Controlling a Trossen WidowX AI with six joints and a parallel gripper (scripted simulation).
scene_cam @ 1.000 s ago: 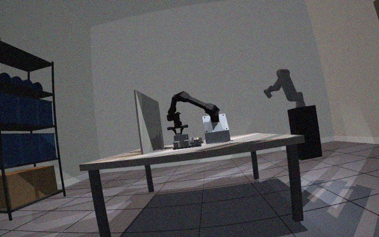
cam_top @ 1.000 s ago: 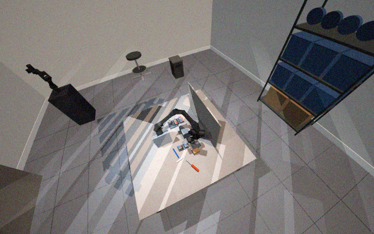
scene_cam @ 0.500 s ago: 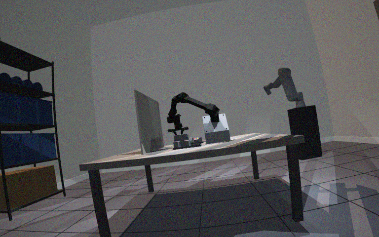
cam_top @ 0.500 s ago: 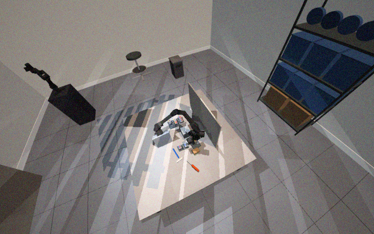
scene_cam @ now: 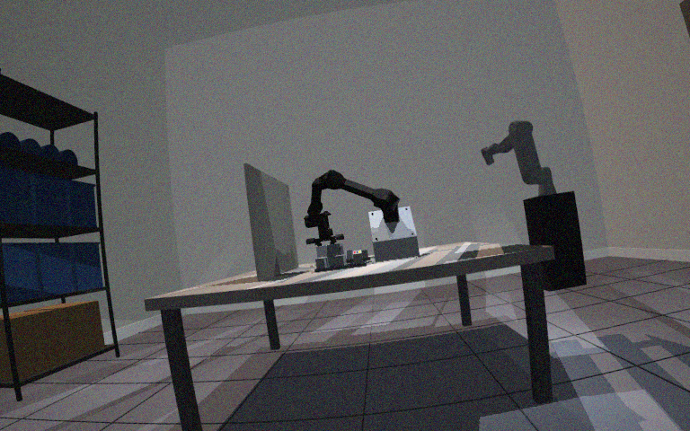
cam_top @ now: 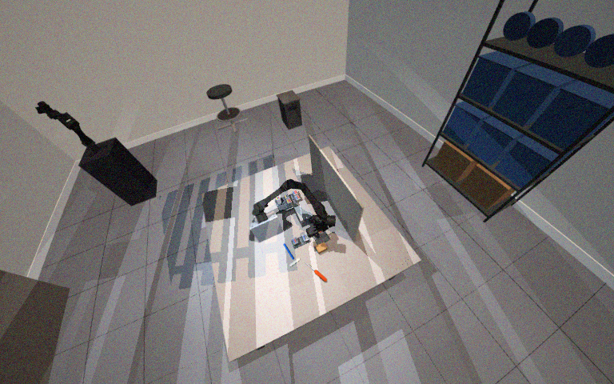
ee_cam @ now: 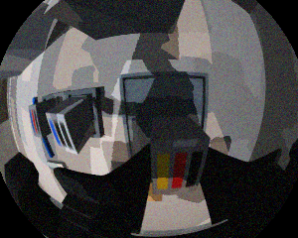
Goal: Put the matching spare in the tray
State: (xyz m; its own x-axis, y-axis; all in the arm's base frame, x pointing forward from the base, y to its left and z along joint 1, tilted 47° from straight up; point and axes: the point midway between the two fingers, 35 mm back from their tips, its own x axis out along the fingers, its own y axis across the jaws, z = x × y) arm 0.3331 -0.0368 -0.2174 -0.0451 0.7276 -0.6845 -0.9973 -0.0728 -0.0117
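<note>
Now: gripper tip 4 cm above the dark tray. Round my gripper tip: blue pen: 25 cm behind, 2 cm to the right, 4 cm below; mounted grey unit: 5 cm behind, 21 cm to the left, 1 cm above; upright grey panel: 19 cm ahead, 20 cm to the left, 18 cm above.
</note>
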